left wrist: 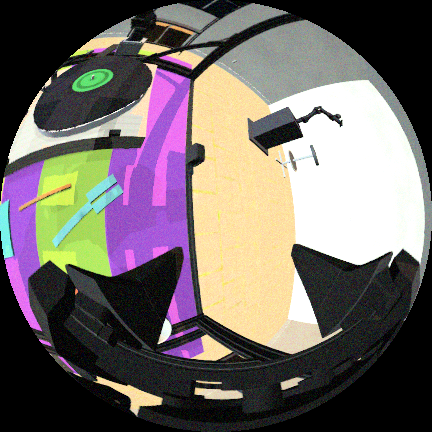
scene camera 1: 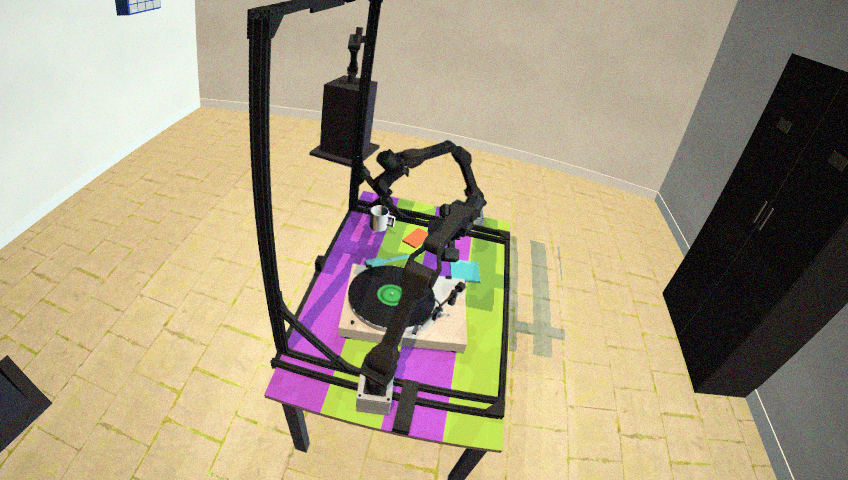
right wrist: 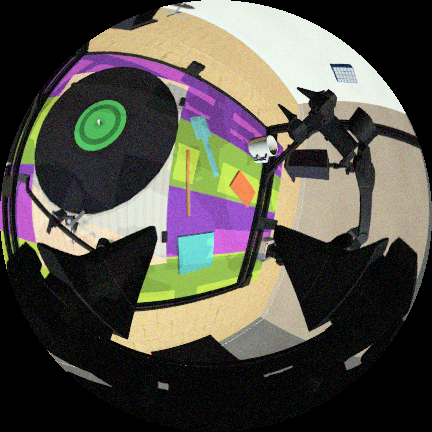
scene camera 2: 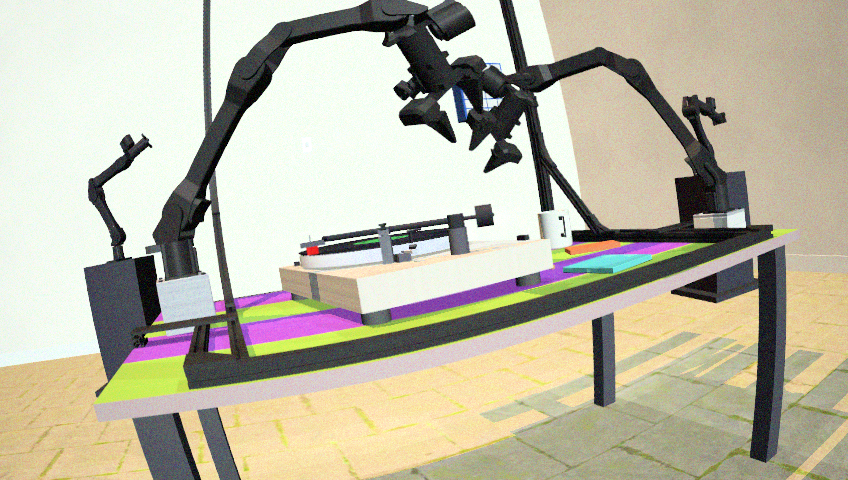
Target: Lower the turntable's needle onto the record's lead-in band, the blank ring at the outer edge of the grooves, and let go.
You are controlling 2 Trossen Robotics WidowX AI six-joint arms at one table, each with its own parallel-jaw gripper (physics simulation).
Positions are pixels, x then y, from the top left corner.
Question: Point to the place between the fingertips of my left gripper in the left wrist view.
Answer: At 239, 252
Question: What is my left gripper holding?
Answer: Nothing.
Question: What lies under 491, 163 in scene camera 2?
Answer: My left gripper.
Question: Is my right gripper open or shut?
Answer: Open.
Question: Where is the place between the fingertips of my left gripper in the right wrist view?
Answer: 287, 95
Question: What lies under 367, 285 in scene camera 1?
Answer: A black record.
